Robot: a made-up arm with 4 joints.
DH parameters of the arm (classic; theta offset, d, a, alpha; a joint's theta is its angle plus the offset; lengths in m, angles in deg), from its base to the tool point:
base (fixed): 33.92 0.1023 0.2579 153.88
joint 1: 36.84 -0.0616 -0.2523 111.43
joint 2: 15.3 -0.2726 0.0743 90
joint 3: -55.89 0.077 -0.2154 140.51
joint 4: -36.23 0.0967 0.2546 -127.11
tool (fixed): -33.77 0.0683 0 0
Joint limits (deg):
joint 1: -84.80..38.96
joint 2: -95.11..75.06
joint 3: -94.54..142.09
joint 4: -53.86..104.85
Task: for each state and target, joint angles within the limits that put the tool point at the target. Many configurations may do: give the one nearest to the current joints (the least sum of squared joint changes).
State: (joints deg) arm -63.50 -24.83 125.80 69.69
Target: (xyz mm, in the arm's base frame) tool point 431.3 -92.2 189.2
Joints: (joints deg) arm -45.13 16.10 120.93 62.19
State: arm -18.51 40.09 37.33 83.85
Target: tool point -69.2 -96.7 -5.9
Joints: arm 32.82 54.65 42.66 45.27
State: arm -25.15 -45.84 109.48 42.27
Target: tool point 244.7 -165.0 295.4
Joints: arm -30.64 -27.36 97.82 42.24
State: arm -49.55 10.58 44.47 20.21
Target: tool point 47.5 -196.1 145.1
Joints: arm -0.33 12.44 31.95 37.17
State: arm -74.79 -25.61 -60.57 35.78
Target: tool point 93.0 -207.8 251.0
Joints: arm -37.66 -33.44 -64.44 41.10
